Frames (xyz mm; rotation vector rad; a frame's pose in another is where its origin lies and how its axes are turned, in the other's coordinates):
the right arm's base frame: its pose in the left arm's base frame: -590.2 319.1 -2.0 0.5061 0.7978 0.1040
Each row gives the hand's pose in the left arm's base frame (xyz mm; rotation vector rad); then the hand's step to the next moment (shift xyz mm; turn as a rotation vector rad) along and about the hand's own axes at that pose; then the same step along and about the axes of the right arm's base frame.
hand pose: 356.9 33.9 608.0 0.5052 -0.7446 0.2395
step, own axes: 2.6 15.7 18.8 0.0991 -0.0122 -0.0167
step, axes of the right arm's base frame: -22.1 10.8 -1.0 0.0243 0.0352 0.0918
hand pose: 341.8 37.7 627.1 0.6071 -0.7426 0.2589
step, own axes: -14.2 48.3 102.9 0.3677 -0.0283 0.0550
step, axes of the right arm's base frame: -113.9 3.9 -11.9 -0.0252 0.1092 0.3556
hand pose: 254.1 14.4 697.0 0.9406 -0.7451 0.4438
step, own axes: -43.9 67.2 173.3 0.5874 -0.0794 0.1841
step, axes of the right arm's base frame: -173.4 -79.2 -11.9 -0.0889 0.0936 0.6071
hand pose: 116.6 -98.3 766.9 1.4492 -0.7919 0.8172
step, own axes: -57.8 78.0 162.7 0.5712 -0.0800 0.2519
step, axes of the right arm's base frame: -101.9 -159.6 -7.1 -0.1015 0.0264 0.6206
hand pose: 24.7 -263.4 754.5 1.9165 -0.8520 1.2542
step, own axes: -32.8 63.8 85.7 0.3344 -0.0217 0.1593
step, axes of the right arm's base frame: -12.9 -111.0 -1.0 -0.0770 -0.0061 0.3629
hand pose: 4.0 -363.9 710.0 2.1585 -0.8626 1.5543
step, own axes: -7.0 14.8 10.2 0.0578 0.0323 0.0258
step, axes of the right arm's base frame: 0.5 -19.0 -3.1 -0.0365 -0.0274 0.0544
